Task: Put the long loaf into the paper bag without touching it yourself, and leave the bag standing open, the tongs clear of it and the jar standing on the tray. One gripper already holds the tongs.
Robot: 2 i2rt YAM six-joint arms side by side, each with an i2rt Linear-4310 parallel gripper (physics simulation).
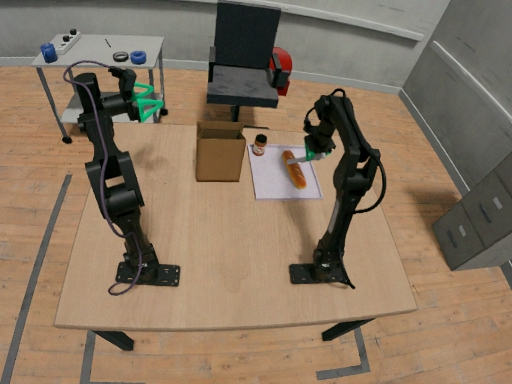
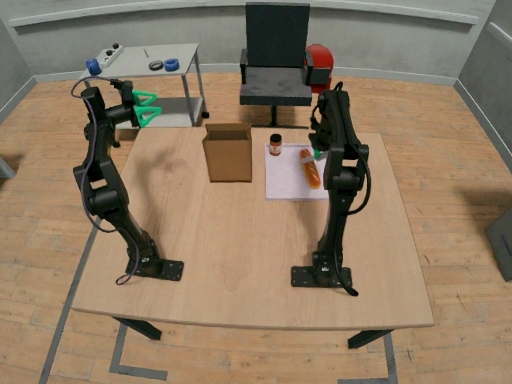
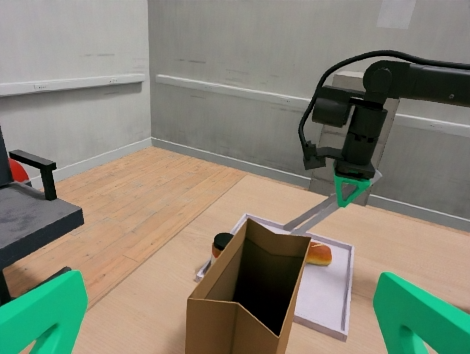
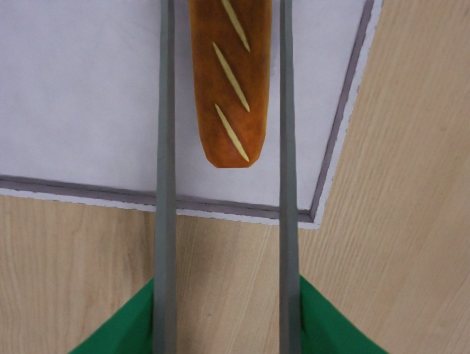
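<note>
The long loaf (image 1: 296, 174) (image 2: 312, 175) (image 3: 319, 255) (image 4: 231, 85) lies on the white tray (image 1: 270, 182) (image 2: 285, 187) (image 3: 330, 295) (image 4: 85, 100). The jar (image 1: 259, 145) (image 2: 275, 145) (image 3: 220, 245) stands upright at the tray's far left corner. The brown paper bag (image 1: 220, 159) (image 2: 229, 160) (image 3: 215, 325) stands open left of the tray. My right gripper (image 1: 316, 151) (image 2: 318, 153) (image 3: 340, 202) (image 4: 227, 291) is shut on the grey tongs (image 1: 299, 160) (image 2: 308, 160) (image 3: 316, 215) (image 4: 166, 150). Their spread arms show on either side of the loaf, without visible contact. My left gripper (image 1: 156, 97) (image 2: 158, 103) (image 3: 231, 286) is open and empty, high left of the bag.
A black office chair (image 1: 242, 82) (image 2: 276, 82) (image 3: 35, 215) stands beyond the table's far edge. A grey cart (image 1: 100, 44) (image 2: 135, 50) with small items stands at the far left. A grey cabinet (image 1: 475, 220) (image 2: 502, 240) stands on the floor at the right.
</note>
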